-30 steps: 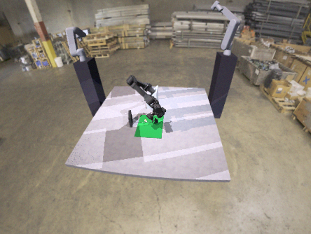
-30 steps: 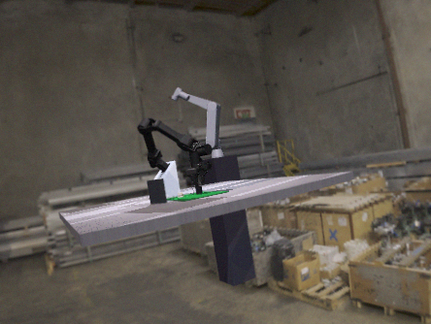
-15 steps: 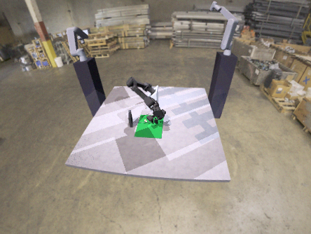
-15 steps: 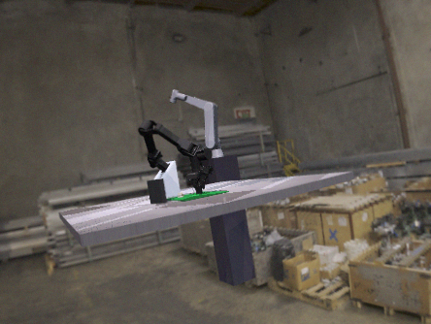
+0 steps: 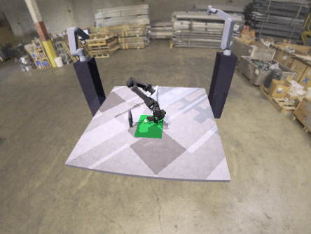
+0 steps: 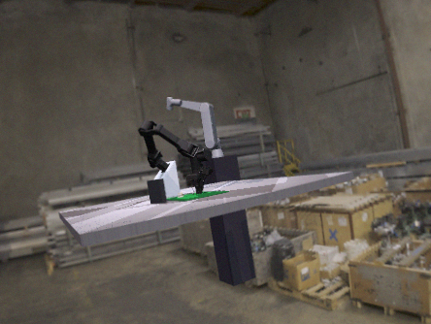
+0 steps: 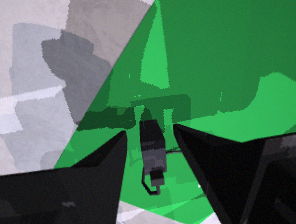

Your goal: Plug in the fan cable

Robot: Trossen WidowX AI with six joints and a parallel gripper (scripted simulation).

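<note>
The white fan header is 2 cm behind my gripper tip, 11 cm to the right of it and 2 cm below it. The rest, counted from my gripper tip: dark grey plug 1 cm behind, 1 cm to the right, 1 cm above; then green board 4 cm ahead, 6 cm to the right, 3 cm below; then black fan 1 cm ahead, 24 cm to the right, 4 cm above.
</note>
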